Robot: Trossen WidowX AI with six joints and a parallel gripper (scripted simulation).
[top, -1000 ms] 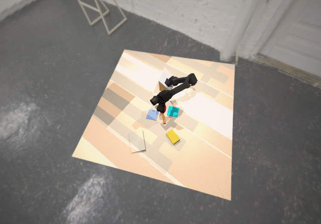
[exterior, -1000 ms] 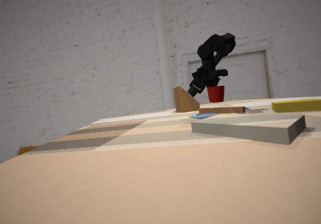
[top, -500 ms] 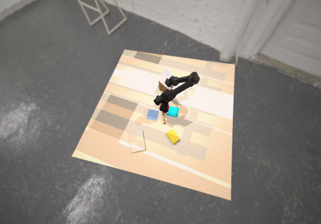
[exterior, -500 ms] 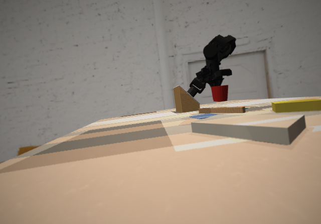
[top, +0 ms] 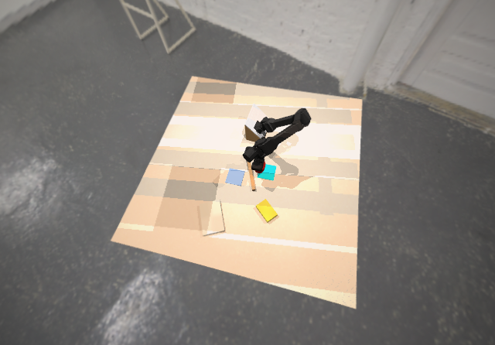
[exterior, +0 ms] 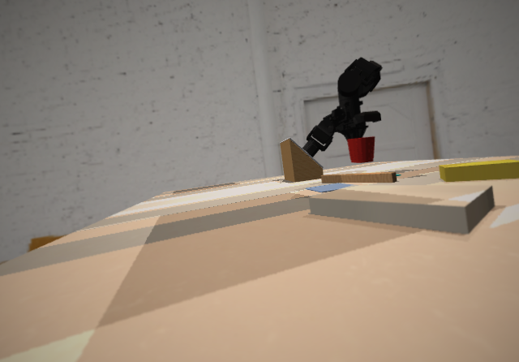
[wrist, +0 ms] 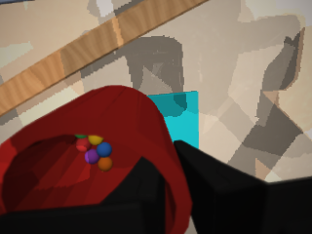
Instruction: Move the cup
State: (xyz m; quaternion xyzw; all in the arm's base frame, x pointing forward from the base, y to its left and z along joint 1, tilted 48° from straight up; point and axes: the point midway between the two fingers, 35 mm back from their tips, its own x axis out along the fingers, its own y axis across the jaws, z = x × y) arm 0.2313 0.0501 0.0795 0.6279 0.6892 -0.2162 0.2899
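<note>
Right now my gripper tip is 100 mm above the cyan pad, 50 mm to the right of it and 10 mm short of it. The rest, counted from my gripper tip: wooden bar (90 mm below, 60 mm ahead, 40 mm to the right); then blue pad (130 mm to the right, 110 mm ahead, 100 mm below); then red cup (30 mm ahead).
</note>
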